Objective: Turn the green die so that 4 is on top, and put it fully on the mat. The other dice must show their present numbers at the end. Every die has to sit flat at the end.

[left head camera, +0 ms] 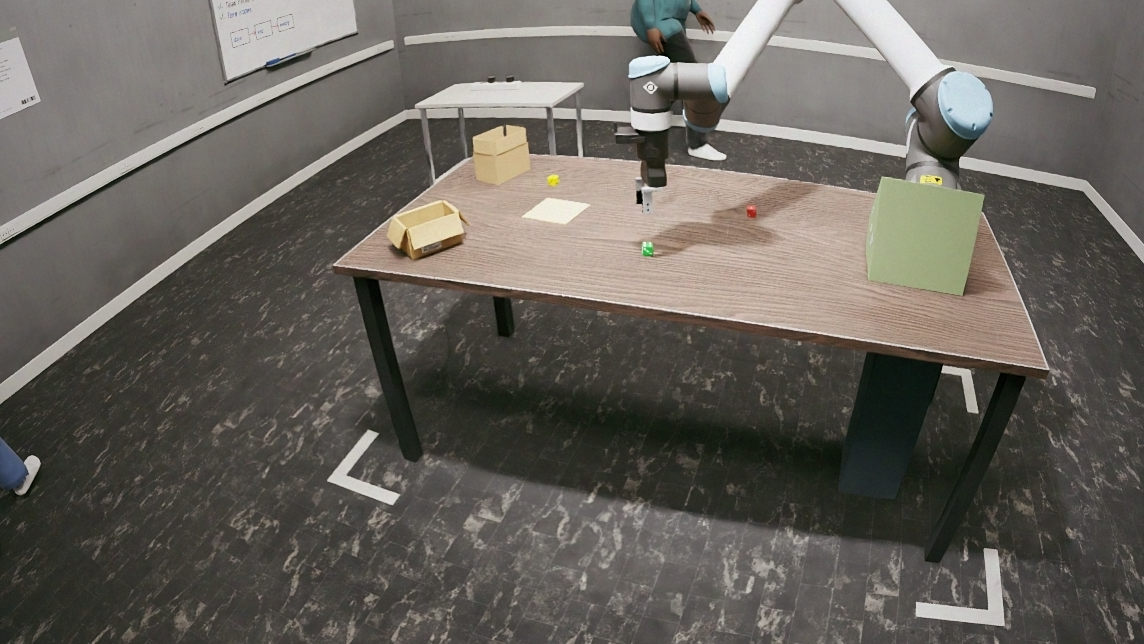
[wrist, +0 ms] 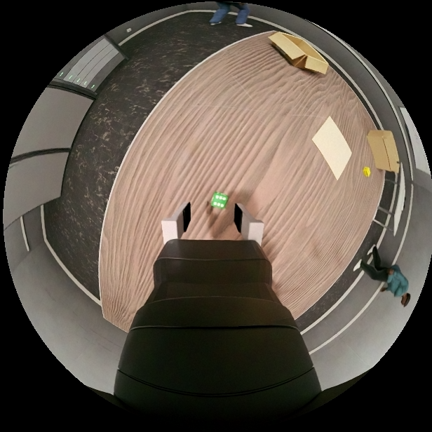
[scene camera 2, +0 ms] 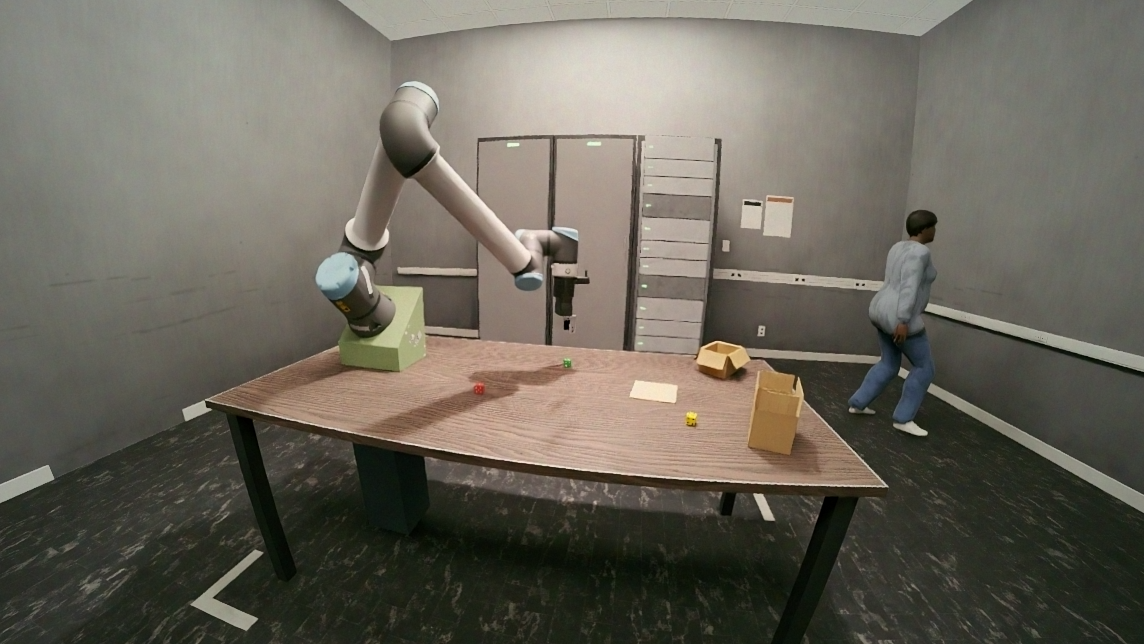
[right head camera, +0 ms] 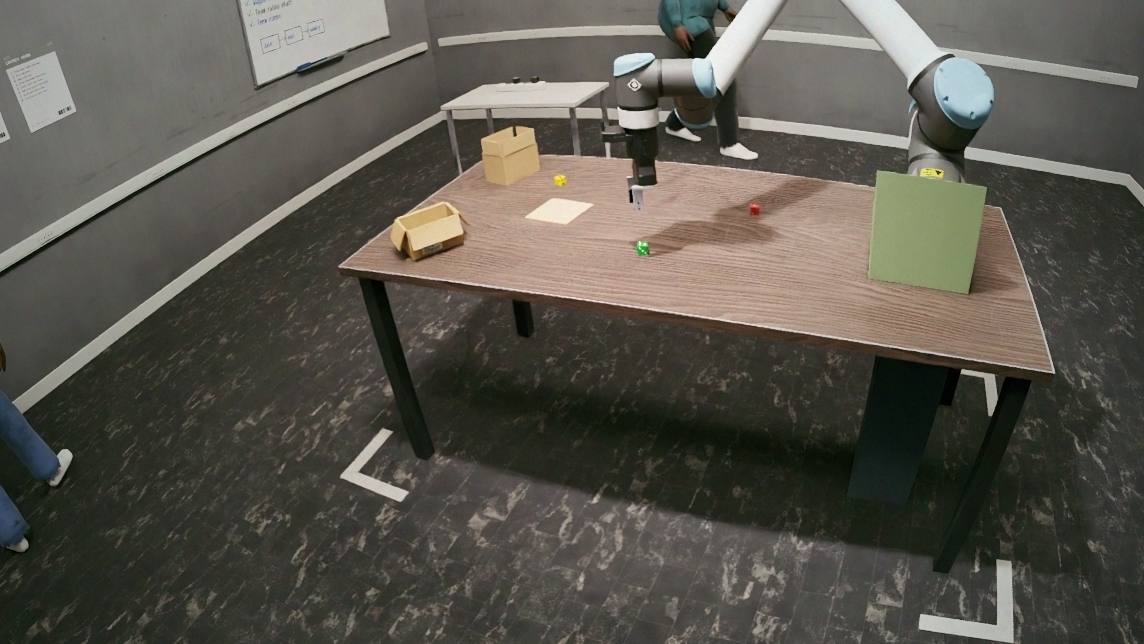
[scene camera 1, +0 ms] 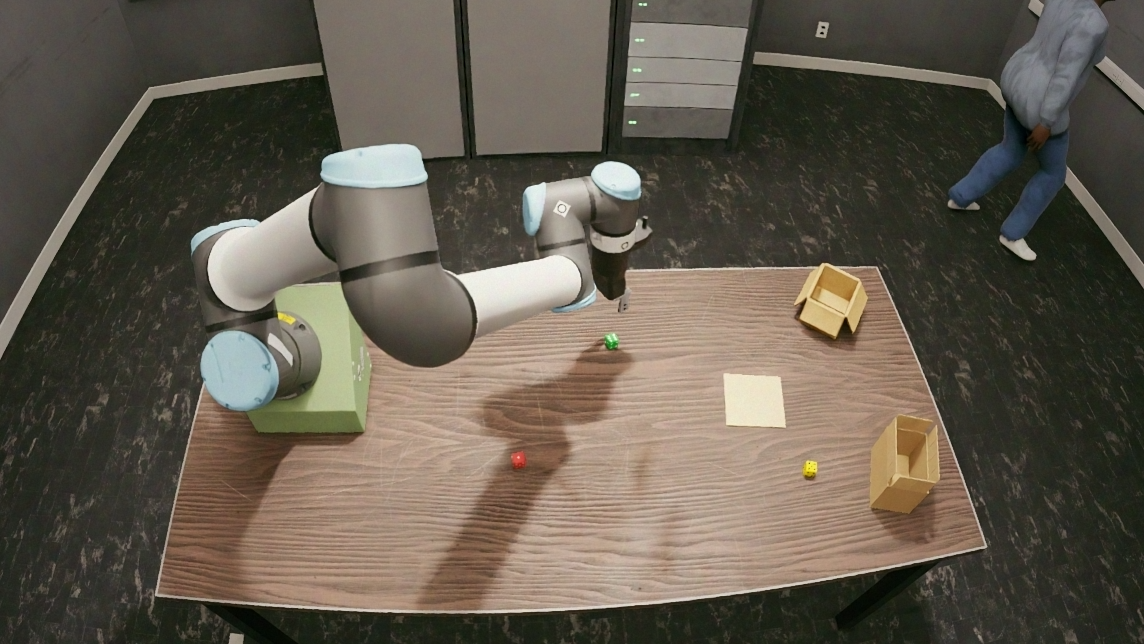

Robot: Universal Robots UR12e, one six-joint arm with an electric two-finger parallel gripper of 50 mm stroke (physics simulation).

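Frame: origin at the arm's base, x ahead, y left, z up, level; millimetres.
Seen in the pictures: gripper, fingertip midpoint: (left head camera: 644,208) (scene camera 2: 569,331) (right head camera: 636,207) (scene camera 1: 614,302); arm's base, link origin: (left head camera: 932,209) (scene camera 2: 373,316) (right head camera: 935,204).
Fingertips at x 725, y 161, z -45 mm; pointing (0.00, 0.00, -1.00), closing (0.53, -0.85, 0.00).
Observation:
Offsets run from my fingertips to a thing's top centre.
The green die {dx -1, dy -17, dz -104 mm} (left head camera: 647,249) (right head camera: 642,248) (scene camera 1: 611,341) (scene camera 2: 566,363) (wrist: 219,200) lies flat on the table, away from the mat; its upper face shows six white pips in the wrist view. My gripper (left head camera: 644,203) (right head camera: 636,200) (scene camera 1: 623,302) (scene camera 2: 569,324) (wrist: 212,211) is open and empty, pointing down above the table near the green die. The pale mat {dx +314, dy -194, dz -126 mm} (left head camera: 556,210) (right head camera: 559,210) (scene camera 1: 754,400) (scene camera 2: 654,392) (wrist: 332,147) lies flat. The red die {dx -220, dy -324, dz -104 mm} (left head camera: 750,211) (right head camera: 754,209) (scene camera 1: 518,460) (scene camera 2: 478,388) and the yellow die {dx +405, dy -390, dz -104 mm} (left head camera: 553,180) (right head camera: 560,180) (scene camera 1: 810,468) (scene camera 2: 690,419) (wrist: 366,171) stand on the table.
A low open carton {dx +580, dy +63, dz -40 mm} (left head camera: 434,236) (scene camera 1: 829,314) and a taller carton {dx +605, dy -438, dz +21 mm} (left head camera: 502,164) (scene camera 1: 888,472) stand beyond the mat, near the table's end. The yellow die is near the taller carton. The green robot base block (left head camera: 922,240) (scene camera 1: 340,400) stands at the other end.

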